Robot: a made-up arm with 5 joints.
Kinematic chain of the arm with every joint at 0, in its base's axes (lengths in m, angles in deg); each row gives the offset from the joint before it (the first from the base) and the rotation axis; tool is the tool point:
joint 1: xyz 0 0 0.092 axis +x
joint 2: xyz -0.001 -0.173 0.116 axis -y
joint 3: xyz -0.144 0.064 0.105 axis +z
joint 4: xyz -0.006 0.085 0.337 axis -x
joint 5: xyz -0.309 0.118 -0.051 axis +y
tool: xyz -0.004 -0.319 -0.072
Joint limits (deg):
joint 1: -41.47..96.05
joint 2: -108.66..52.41
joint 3: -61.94..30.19
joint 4: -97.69..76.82
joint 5: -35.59..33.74
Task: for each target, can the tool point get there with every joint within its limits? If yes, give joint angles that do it. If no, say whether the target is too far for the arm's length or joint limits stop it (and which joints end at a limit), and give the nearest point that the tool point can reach.
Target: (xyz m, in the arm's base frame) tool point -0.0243 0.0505 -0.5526
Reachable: no: joint limits stop it (at a limit: joint 1, joint 2, joint 3) | nearest point -0.4469 0.0217 -0.2473 | short by 0.522 m
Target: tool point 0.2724 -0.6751 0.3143
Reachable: yes | joints 60.89 -75.09 -21.13 24.65 -2.74
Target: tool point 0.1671 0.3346 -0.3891
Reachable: no: joint limits stop it (at a limit: joint 1, joint 2, joint 3, joint 4) | nearest point 0.2755 0.3044 -0.0094 | short by 0.396 m
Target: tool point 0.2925 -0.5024 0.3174
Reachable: yes | joints 69.88 -87.10 -49.26 -2.33 -22.88
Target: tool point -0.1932 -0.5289 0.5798
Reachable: yes | joints 38.58 -36.56 -21.67 10.99 16.28
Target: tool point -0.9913 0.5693 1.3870
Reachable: no: too far | nearest point -0.4905 0.3000 0.7940 | short by 0.822 m
